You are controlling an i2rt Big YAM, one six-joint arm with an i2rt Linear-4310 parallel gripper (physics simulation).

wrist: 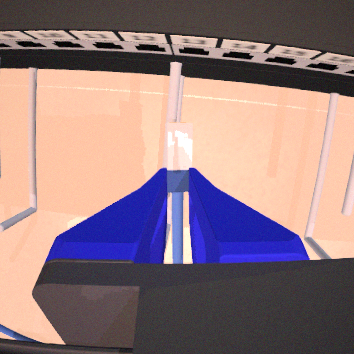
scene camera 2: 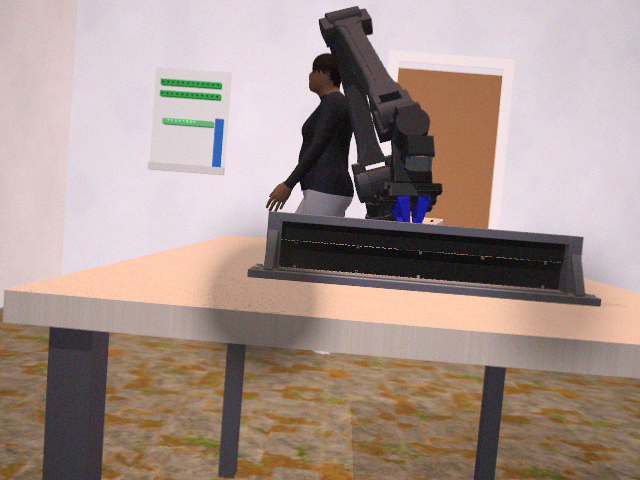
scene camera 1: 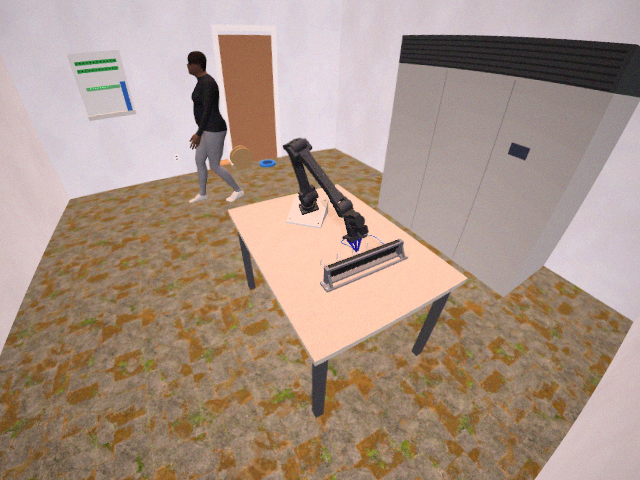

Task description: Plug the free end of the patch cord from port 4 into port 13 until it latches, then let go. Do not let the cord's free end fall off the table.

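Where they show: gripper, fingertip midpoint: (wrist: 177, 178) (scene camera 1: 357, 251); arm's base at its link origin: (scene camera 1: 308, 207).
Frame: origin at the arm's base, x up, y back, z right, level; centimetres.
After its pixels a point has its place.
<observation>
My gripper (scene camera 1: 356, 250) @[x -0.4, y -51.6, z -9.3 cm] (scene camera 2: 411, 220) (wrist: 177, 178) @[x -0.4, y -51.6, z -9.3 cm] is shut on the cord's free-end plug (wrist: 179, 146) @[x 0.4, y -53.2, z -9.6 cm], a clear plug with a dark blue boot between the blue fingertips. The plug points at the patch panel (scene camera 1: 326, 270) @[x 3.0, y -63.3, z 12.9 cm] (scene camera 2: 429, 229) @[x 2.5, y -60.1, z -12.0 cm] (wrist: 175, 17) @[x 3.1, y -57.6, z -10.7 cm], with a gap between its tip and the port row. In the wrist view, port 13 (wrist: 195, 51) @[x 0.8, y -57.3, z -9.9 cm] shows ahead and slightly right of the plug. The blue cord (scene camera 1: 376, 237) @[x 0.7, y -45.2, z -24.8 cm] (wrist: 177, 227) @[x 0.0, y -49.3, z -8.7 cm] runs back between the fingers and loops behind the panel in scene camera 1. Port 4 cannot be made out.
Pale guide rods (wrist: 175, 92) @[x -1.2, y -55.6, z -10.4 cm] (wrist: 33, 140) @[x -5.1, y -50.6, z -19.7 cm] (wrist: 322, 165) @[x -5.0, y -53.9, z -0.3 cm] stand at the port side, one directly ahead of the plug. The panel stands on the table (scene camera 1: 310, 310) @[x -6.8, y -75.4, z 24.9 cm] (scene camera 2: 155, 268) @[x -6.7, y -69.7, z 28.5 cm]. A person (scene camera 1: 206, 103) (scene camera 2: 325, 139) is behind the table.
</observation>
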